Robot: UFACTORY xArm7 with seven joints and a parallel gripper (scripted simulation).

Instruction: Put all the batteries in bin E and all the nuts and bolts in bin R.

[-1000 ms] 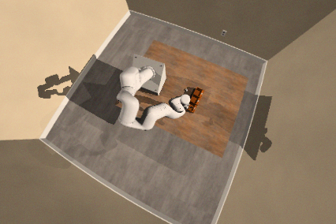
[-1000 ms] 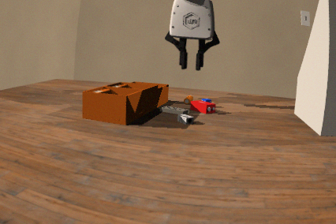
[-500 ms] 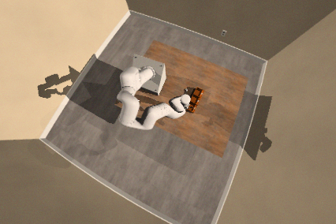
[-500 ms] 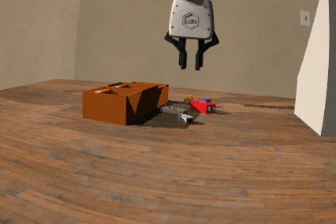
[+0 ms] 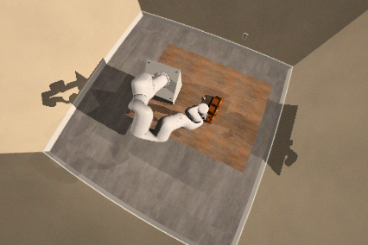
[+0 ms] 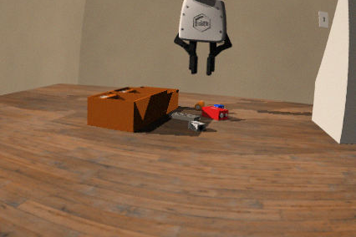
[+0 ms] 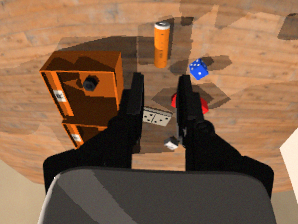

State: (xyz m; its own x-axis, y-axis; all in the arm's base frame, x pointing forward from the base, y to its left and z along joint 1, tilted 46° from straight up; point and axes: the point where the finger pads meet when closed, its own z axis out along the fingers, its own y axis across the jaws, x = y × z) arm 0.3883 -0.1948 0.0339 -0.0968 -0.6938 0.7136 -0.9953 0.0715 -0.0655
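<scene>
Right now the orange cylindrical battery is 90 mm below my hand. Also, from my hand: blue piece (40 mm behind, 30 mm to the left, 90 mm below); then small black piece (90 mm ahead, 40 mm to the left, 80 mm below); then red block (40 mm behind, 100 mm to the left, 90 mm below).
</scene>
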